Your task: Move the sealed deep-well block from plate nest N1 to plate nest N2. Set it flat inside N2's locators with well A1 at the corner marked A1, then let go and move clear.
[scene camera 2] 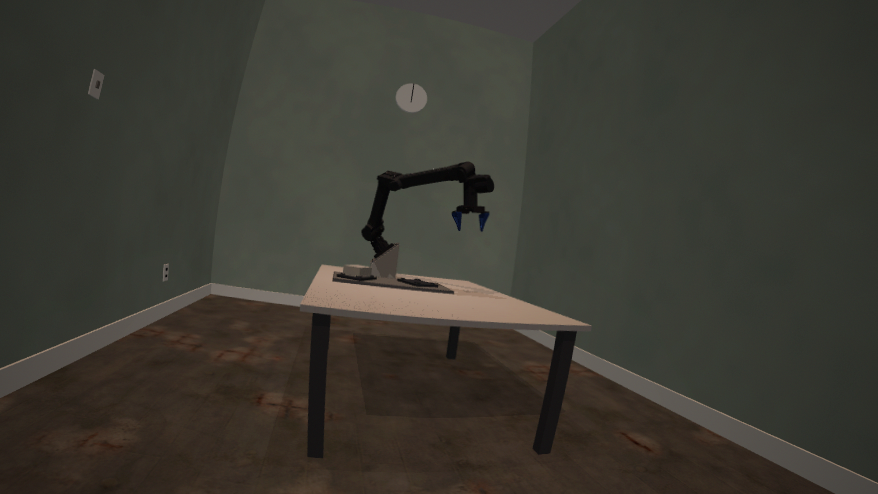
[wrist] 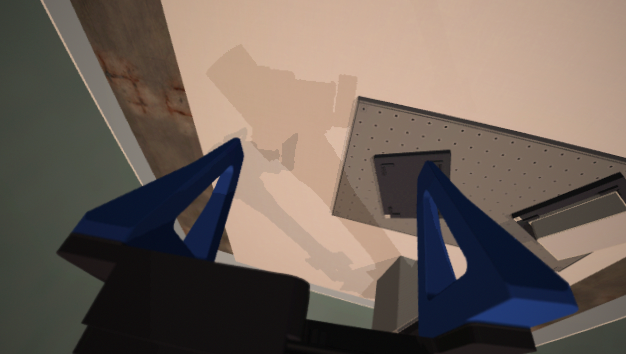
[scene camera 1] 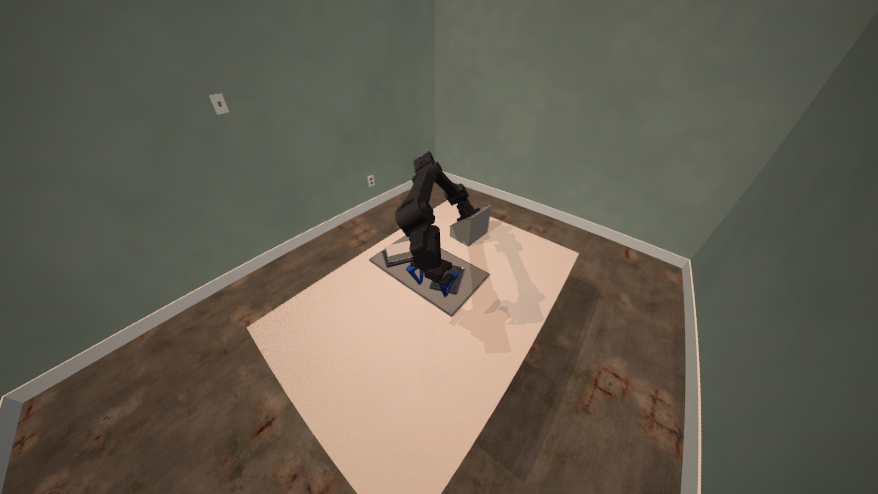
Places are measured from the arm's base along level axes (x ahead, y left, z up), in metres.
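Where they show: gripper, between the fingertips: (scene camera 2: 470,231) (wrist: 329,157) (scene camera 1: 432,289); arm's base, origin of its link: (scene camera 2: 384,251) (wrist: 412,322) (scene camera 1: 469,216).
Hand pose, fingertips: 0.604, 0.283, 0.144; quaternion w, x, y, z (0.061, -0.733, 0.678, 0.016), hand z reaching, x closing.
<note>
Things, the pixels of their top centre, and the offset from my fingertips, as dx, dy, dz. Level surfaces: height alone.
- pale deep-well block, centre of its top: (wrist: 589,238) (scene camera 2: 358,266) (scene camera 1: 399,248) -0.216, -0.425, -0.207
- dark nest N1, centre of its top: (wrist: 580,221) (scene camera 2: 357,274) (scene camera 1: 399,253) -0.216, -0.425, -0.243
- Nest N2, centre of its top: (wrist: 413,193) (scene camera 2: 417,280) (scene camera 1: 447,275) -0.256, -0.146, -0.243
- small pale mark, centre of its top: (wrist: 387,216) -0.347, -0.127, -0.249
- grey perforated plate, centre of its top: (wrist: 480,203) (scene camera 2: 390,280) (scene camera 1: 427,266) -0.254, -0.272, -0.260
- pale table, height of its surface: dz -0.274
The pale deep-well block (scene camera 1: 400,250) (scene camera 2: 357,269) (wrist: 582,216) sits in the dark nest N1 (wrist: 565,198) at one end of the perforated plate. Nest N2 (scene camera 1: 457,281) (scene camera 2: 418,282) (wrist: 400,182) is a dark, empty square with corner locators toward the plate's other end. A small pale mark (wrist: 388,216) shows at one N2 corner; its lettering is unreadable. My gripper (scene camera 1: 433,288) (scene camera 2: 470,230) (wrist: 329,157) is open and empty, high above the table. In the wrist view the right finger covers part of N2.
The grey perforated plate (scene camera 1: 475,278) (scene camera 2: 383,283) (wrist: 492,172) lies on the pale table (scene camera 1: 368,368) (scene camera 2: 478,310) (wrist: 450,55). The arm's upright grey base bracket (scene camera 1: 473,228) (scene camera 2: 386,264) (wrist: 395,295) stands behind the plate. Arm shadows fall beside the plate.
</note>
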